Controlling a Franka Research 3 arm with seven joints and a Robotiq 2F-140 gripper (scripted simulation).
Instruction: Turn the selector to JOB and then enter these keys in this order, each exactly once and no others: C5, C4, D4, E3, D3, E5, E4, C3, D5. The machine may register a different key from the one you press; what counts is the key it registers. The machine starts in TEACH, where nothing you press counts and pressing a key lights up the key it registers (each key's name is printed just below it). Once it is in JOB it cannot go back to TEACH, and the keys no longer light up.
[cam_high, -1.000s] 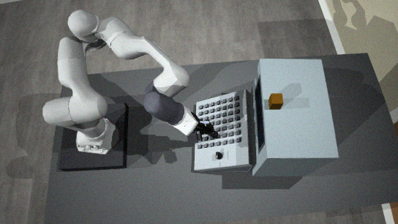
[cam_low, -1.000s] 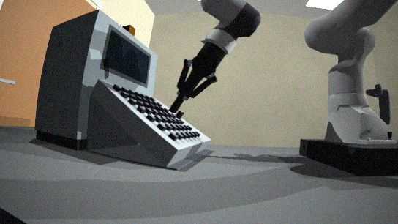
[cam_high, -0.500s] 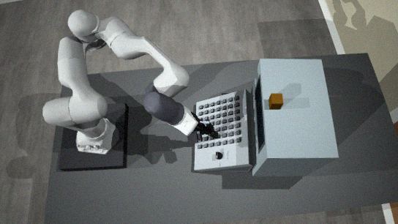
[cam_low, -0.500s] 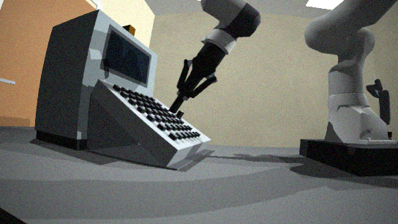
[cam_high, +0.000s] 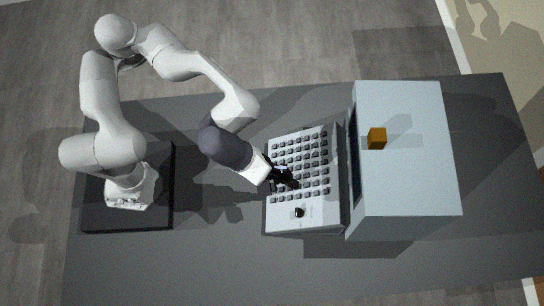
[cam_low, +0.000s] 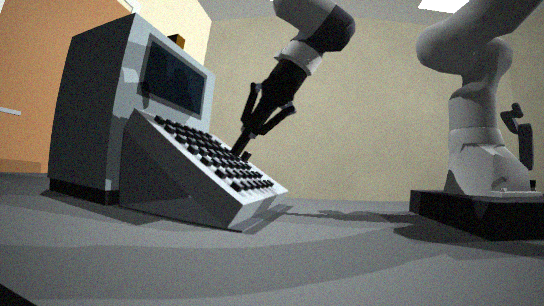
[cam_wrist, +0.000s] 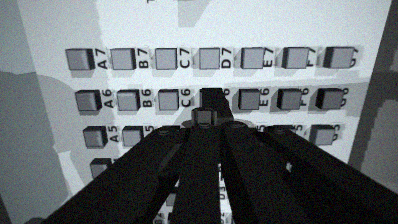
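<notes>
My hand is 2 cm short of the D6 key and 3 cm above it. Also, from my hand: E5 key: 3 cm to the left, 5 cm below; C6 key: 5 cm ahead, 1 cm to the right, 2 cm below; E6 key: 1 cm behind, 5 cm below.
</notes>
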